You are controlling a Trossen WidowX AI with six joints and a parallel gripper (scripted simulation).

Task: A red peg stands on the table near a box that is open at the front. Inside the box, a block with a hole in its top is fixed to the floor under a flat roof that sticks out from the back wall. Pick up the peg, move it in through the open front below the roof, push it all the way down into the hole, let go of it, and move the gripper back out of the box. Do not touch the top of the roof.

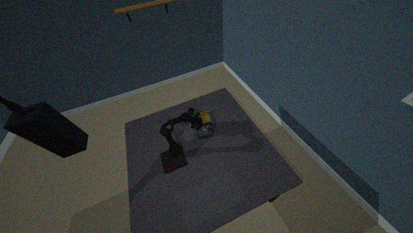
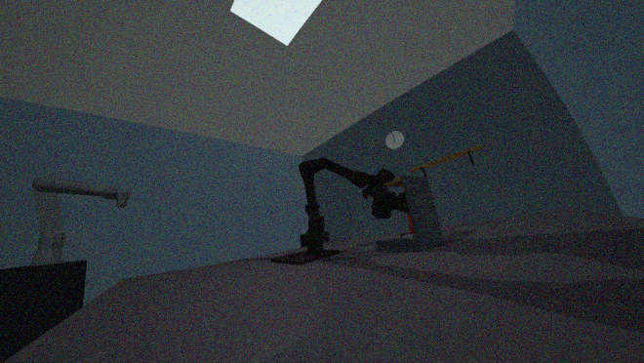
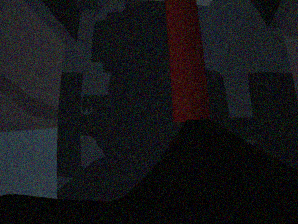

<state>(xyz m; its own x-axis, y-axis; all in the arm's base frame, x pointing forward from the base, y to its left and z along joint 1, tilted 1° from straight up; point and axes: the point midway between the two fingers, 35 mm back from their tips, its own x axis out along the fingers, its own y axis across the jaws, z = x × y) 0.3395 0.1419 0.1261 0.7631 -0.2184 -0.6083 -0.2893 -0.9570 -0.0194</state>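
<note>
My gripper tip is now 10 cm below the yellow roof, 1 cm to the left of it and 1 cm short of it. From my gripper tip the other things lie so: red peg (4 cm below, 1 cm behind).
</note>
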